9 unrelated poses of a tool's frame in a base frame.
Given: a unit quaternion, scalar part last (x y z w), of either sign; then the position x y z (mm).
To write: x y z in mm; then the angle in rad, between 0 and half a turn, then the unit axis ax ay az. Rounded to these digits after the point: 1 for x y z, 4 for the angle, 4 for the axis.
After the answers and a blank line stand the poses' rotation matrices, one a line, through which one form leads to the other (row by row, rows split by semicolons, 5 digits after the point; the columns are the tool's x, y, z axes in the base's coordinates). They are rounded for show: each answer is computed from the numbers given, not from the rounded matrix.
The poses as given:
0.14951 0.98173 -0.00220 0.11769 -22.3 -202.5 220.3
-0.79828 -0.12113 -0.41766 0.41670 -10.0 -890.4 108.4
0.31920 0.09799 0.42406 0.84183 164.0 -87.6 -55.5
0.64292 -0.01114 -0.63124 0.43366 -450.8 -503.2 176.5
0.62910 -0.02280 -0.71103 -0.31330 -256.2 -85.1 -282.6
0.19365 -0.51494 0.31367 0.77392 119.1 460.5 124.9
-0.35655 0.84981 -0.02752 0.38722 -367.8 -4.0 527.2
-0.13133 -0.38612 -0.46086 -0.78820 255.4 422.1 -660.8
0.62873 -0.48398 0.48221 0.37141 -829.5 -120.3 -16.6
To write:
-22.3 -202.5 220.3 2.9057 0.1506 0.9886 -0.0022
-10.0 -890.4 108.4 2.2820 -0.8782 -0.1332 -0.4594
164.0 -87.6 -55.5 1.1403 0.5914 0.1816 0.7857
-450.8 -503.2 176.5 2.2445 0.7135 -0.0124 -0.7005
-256.2 -85.1 -282.6 2.5043 -0.6624 0.0240 0.7487
119.1 460.5 124.9 1.3716 0.3058 -0.8131 0.4953
-367.8 -4.0 527.2 2.3464 -0.3867 0.9217 -0.0298
255.4 422.1 -660.8 1.3258 0.2134 0.6274 0.7489
-829.5 -120.3 -16.6 2.3805 0.6772 -0.5213 0.5194

-0.92759 0.29407 0.23042; 0.29304 0.95528 -0.03951; -0.23174 0.03087 -0.97229
0.62178 0.54147 0.56587; -0.15469 -0.62338 0.76647; 0.76777 -0.56410 -0.30384
0.62114 -0.65142 0.43570; 0.77653 0.43657 -0.45432; 0.10574 0.62053 0.77702
0.20282 0.53317 -0.82134; -0.56181 -0.62363 -0.54356; -0.80202 0.57168 0.17306
-0.01216 -0.47421 -0.88033; 0.41684 -0.80265 0.42661; -0.90890 -0.36177 0.20743
0.27290 -0.68494 -0.67556; 0.28607 0.72822 -0.62278; 0.91852 -0.02330 0.39468
-0.44587 -0.58469 0.67775; -0.62731 0.74423 0.22935; -0.63850 -0.32290 -0.69861
0.27703 -0.62509 0.72974; 0.82793 0.54072 0.14887; -0.48764 0.56293 0.66732
0.06648 -0.96677 0.24685; -0.25039 -0.25564 -0.93378; 0.96586 0.00027 -0.25906

